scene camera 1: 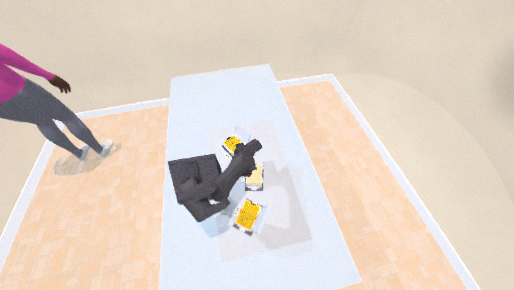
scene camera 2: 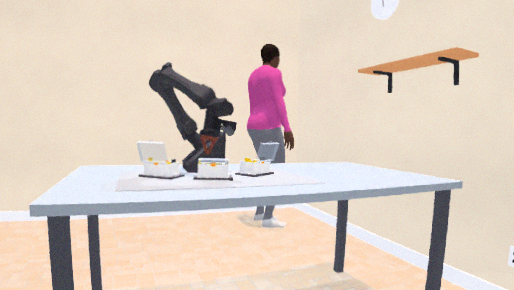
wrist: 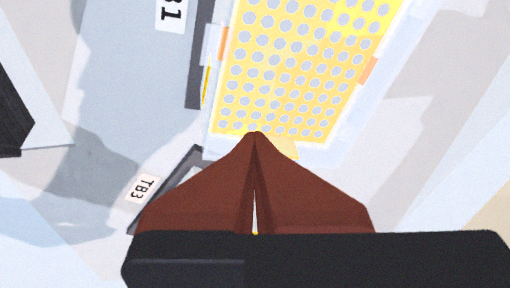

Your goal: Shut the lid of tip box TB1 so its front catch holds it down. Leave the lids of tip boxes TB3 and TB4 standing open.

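Frame: origin at the arm's base, x right, y ahead, z up, level; millimetres.
Seen in the pictures: gripper, fingertip midpoint: point(scene camera 1: 249, 175) point(scene camera 2: 206, 154) point(wrist: 254, 143); arm's base, origin of the base link: point(scene camera 1: 193, 179) point(scene camera 2: 201, 146).
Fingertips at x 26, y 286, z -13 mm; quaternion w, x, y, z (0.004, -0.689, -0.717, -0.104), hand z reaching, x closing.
Offsets run from my fingertips to a thing's top centre. "*": to the spot under its first point. Level surfaces: height alone.
TB1 @(dx -24, dy +18, dz -19 mm) point(scene camera 1: 254, 179) point(scene camera 2: 213, 170) point(wrist: 300, 70) is the middle tip box. Its clear lid lies down over the yellow rack. The front catch @(* dx -32, dy -17, dz -32 mm) point(wrist: 210, 45) shows on the left side in the wrist view, but I cannot tell whether it holds the lid. My gripper point(scene camera 1: 248, 174) point(scene camera 2: 208, 154) point(wrist: 254, 143) is shut and empty, pointing down, its tips over the lid near its TB3-side end. Contact is unclear. TB3 @(dx +175, dy -47, dz -30 mm) point(scene camera 1: 248, 216) point(scene camera 2: 161, 168) point(wrist: 175, 175) has its lid @(* dx +220, dy +33, dz +16 mm) point(scene camera 2: 152, 150) standing open. TB4 point(scene camera 1: 232, 145) point(scene camera 2: 255, 167) also has its lid point(scene camera 2: 269, 151) standing open.
The boxes stand on a pale mat @(dz -96 mm) point(scene camera 1: 225, 247) point(scene camera 2: 131, 183) on the light blue table @(dz -99 mm) point(scene camera 1: 210, 100) point(scene camera 2: 325, 170). The arm's dark base point(scene camera 1: 195, 172) is on the left in the overhead view. A person point(scene camera 1: 50, 110) point(scene camera 2: 266, 100) stands on the floor behind the table.
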